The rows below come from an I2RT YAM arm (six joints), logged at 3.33 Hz.
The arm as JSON. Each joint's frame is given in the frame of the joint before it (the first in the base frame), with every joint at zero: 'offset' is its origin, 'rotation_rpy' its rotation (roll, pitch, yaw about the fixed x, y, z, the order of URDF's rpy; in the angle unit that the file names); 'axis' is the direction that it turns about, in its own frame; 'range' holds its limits. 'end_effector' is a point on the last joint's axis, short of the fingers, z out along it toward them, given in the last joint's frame.
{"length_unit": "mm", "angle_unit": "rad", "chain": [
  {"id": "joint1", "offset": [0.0, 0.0, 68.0], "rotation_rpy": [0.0, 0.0, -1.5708], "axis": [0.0, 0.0, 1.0], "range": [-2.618, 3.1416]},
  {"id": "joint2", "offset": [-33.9, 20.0, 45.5], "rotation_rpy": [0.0, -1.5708, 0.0], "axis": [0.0, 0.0, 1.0], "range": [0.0, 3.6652]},
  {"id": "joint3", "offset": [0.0, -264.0, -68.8], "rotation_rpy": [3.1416, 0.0, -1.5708], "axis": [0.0, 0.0, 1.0], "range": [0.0, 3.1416]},
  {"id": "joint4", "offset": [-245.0, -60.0, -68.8], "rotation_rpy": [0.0, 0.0, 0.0], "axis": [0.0, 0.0, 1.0], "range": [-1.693, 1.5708]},
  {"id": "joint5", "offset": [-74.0, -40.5, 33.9], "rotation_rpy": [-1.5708, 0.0, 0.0], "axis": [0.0, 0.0, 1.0], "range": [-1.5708, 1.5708]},
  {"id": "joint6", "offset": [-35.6, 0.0, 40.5], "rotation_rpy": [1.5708, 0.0, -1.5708], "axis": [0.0, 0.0, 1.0], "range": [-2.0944, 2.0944]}
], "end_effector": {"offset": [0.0, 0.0, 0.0], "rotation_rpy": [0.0, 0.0, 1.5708]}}
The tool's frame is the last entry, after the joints.
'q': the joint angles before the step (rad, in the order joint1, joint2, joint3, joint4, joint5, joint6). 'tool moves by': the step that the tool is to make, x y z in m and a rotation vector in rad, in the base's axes. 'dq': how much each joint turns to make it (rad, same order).
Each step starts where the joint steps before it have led.
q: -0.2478, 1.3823, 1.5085, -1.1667, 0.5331, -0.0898
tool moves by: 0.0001, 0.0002, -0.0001, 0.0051, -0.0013, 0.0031
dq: 0.0001, 0.0000, 0.0000, 0.0000, -0.0060, 0.0001
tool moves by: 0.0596, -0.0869, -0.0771, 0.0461, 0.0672, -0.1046
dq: -0.2082, 0.2899, -0.0257, 0.2798, -0.0683, -0.0912
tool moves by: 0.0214, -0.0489, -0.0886, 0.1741, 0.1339, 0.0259
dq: -0.0990, 0.2523, -0.0061, 0.0894, -0.1298, -0.0856
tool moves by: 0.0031, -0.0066, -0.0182, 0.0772, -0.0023, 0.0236
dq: -0.0164, 0.0500, 0.0033, 0.0128, -0.0755, -0.0187
